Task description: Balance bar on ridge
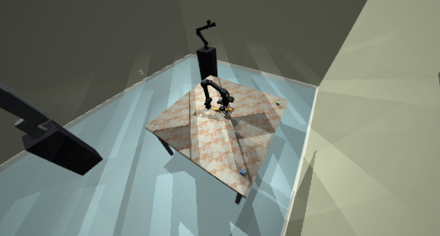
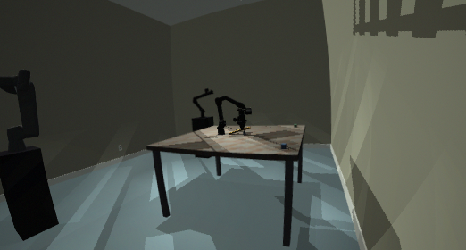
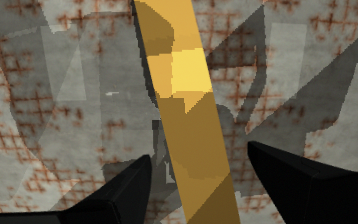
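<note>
The long yellow bar is 30 mm behind my gripper tip, 10 mm to the right of it and 10 mm below it. Also, from my gripper tip: small green cube (510 mm ahead, 470 mm to the left, 30 mm below); then small blue cube (510 mm ahead, 530 mm to the right, 30 mm below).
</note>
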